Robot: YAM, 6 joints.
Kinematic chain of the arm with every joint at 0, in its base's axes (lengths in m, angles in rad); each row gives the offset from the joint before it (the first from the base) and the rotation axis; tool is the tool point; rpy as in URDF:
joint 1: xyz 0 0 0.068 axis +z
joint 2: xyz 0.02 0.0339 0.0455 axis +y
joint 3: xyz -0.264 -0.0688 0 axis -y
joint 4: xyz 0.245 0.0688 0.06 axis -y
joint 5: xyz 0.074 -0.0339 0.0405 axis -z
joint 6: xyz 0.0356 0 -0.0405 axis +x
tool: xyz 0 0 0 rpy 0 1.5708 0
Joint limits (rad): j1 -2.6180..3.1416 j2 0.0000..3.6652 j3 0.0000..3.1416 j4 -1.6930..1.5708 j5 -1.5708..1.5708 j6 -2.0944..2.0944
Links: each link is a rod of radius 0.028 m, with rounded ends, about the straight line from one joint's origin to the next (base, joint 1, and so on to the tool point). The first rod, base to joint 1, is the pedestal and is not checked.
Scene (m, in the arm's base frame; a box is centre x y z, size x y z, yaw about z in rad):
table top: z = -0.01
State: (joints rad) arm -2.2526 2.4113 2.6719 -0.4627 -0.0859 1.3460
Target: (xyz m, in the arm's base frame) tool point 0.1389 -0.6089 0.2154
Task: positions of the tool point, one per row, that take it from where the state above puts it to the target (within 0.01 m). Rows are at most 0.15 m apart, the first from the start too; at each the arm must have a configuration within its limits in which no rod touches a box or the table.
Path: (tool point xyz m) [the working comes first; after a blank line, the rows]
Joints at the target: -1.3528 2.8180 2.7567 -0.1875 -0.1099 1.3460
Straight joint move there: clear.

1: -0.2488 -0.5137 0.3484
2: -0.1328 -0.5776 0.3059
3: -0.0005 -0.6106 0.2614
4: 0.1389 -0.6089 0.2154

